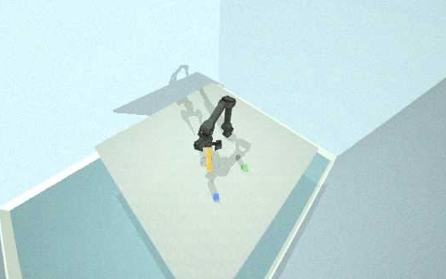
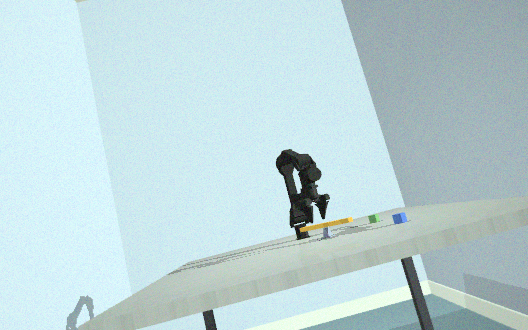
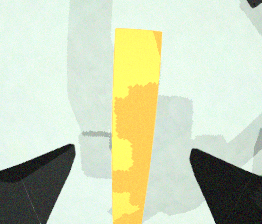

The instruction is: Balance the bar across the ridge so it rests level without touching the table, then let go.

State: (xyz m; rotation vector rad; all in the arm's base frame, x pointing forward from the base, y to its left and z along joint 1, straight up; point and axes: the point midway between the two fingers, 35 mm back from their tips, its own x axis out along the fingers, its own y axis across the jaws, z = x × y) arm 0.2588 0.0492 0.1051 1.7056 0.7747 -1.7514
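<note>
The bar is 20 mm to the left of my gripper tip, 20 mm below it and 20 mm ahead of it. Also, from my gripper tip: green cube: 260 mm to the left, 110 mm behind, 50 mm below; then blue cube: 260 mm to the left, 180 mm ahead, 50 mm below.
</note>
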